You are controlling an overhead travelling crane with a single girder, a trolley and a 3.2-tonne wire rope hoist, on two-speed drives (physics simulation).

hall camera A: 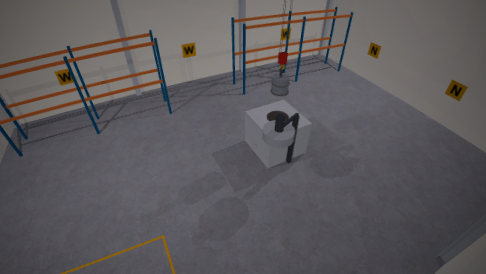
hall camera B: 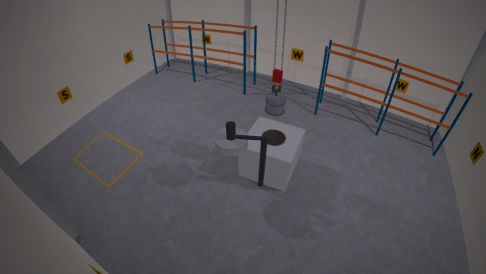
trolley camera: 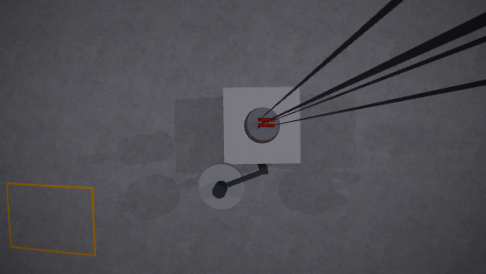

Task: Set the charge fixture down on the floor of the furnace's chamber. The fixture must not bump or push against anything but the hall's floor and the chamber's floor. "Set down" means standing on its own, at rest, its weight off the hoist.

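The charge fixture (hall camera A: 280, 87) (hall camera B: 275, 105) (trolley camera: 260, 136), a grey ribbed drum, hangs upright from my hook (hall camera A: 282, 69) (hall camera B: 276, 87) under the red block. The white furnace (hall camera A: 256, 137) (hall camera B: 276, 169) (trolley camera: 287, 151) has a round dark chamber opening (hall camera A: 273, 115) (hall camera B: 274, 137) in its top. In the trolley camera the fixture covers nearly all of the opening; a thin dark crescent shows at its left and lower edge. In both hall views the fixture appears above and behind the furnace top, clear of it. The chamber's floor is hidden.
A pale round lid (hall camera A: 270, 138) (hall camera B: 226, 146) (trolley camera: 210, 198) hangs beside the furnace from a dark swing arm on a post (hall camera A: 291, 145) (hall camera B: 262, 162). Blue and orange racks (hall camera A: 244, 60) (hall camera B: 244, 62) stand along the wall. A yellow outline (hall camera B: 90, 145) (trolley camera: 93, 220) marks the floor.
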